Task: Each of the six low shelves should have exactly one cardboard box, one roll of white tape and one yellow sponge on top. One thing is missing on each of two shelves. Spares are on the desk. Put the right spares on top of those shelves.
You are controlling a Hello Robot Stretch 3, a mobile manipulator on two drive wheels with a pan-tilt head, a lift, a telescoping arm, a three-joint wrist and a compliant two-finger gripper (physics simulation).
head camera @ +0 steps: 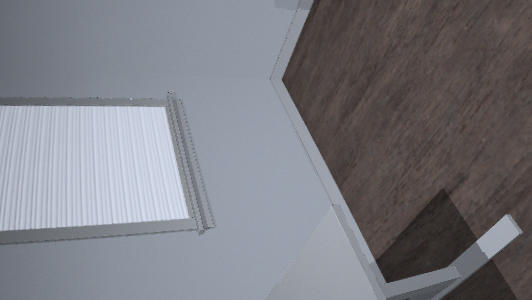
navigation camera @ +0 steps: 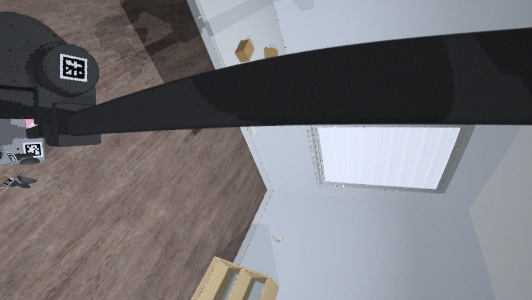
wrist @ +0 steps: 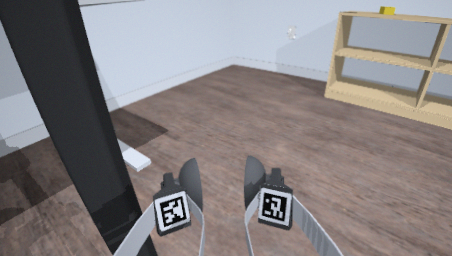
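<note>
My gripper (navigation camera: 28, 170) (wrist: 222, 175) is open and empty, with bare floor behind its fingertips in the wrist view. A low wooden shelf (wrist: 380, 58) stands at the upper right of the wrist view, with a yellow sponge (wrist: 387, 10) on its top; its right part is cut off. A low wooden shelf (navigation camera: 214, 277) also shows at the bottom of the navigation view. One cardboard box (navigation camera: 244, 50) and part of another cardboard box (navigation camera: 271, 52) stand on the white desk (navigation camera: 257, 30) (head camera: 325, 255), well away from the gripper. No tape roll shows in these views.
The black mast (wrist: 65, 100) (navigation camera: 325, 92) crosses the left of the wrist view and hides part of the desk in the navigation view. A white desk foot (head camera: 500, 235) (wrist: 136, 159) sticks out over the floor. A window (head camera: 90, 165) (navigation camera: 390, 157) is in the wall.
</note>
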